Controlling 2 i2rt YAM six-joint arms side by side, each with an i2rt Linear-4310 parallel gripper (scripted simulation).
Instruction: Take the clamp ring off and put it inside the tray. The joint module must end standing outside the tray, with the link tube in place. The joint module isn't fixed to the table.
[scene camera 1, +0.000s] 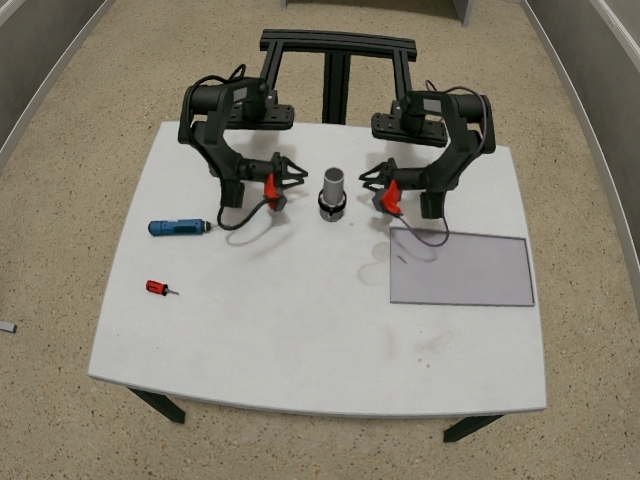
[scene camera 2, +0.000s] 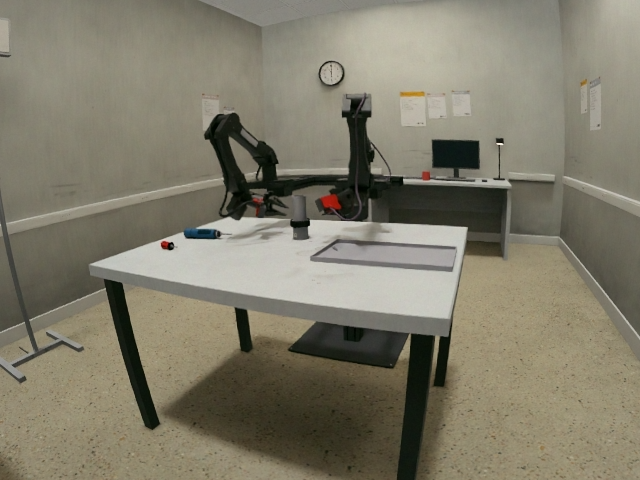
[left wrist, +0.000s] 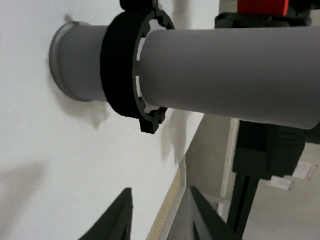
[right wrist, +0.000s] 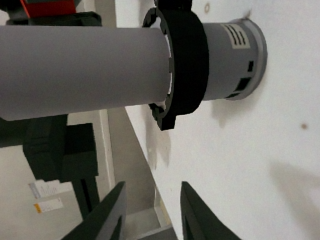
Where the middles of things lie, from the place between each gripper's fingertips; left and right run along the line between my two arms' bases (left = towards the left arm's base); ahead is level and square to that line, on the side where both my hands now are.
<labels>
Right now the grey joint module (right wrist: 238, 53) is 4 cm ahead of my left hand (scene camera 1: 360, 181), 7 cm to the right of it and 7 cm below it. Round my left hand: grey tray (scene camera 1: 472, 268): 18 cm ahead, 29 cm to the left, 10 cm below; grey link tube (scene camera 1: 333, 184): 4 cm ahead, 7 cm to the right, 1 cm above.
Right now my right hand (scene camera 1: 306, 178) is 8 cm to the right of the grey joint module, 7 cm above it and 4 cm short of it. Round my right hand: grey tray 45 cm to the left, 18 cm ahead, 9 cm below; grey link tube 9 cm to the left, 4 cm ahead, 1 cm above.
</labels>
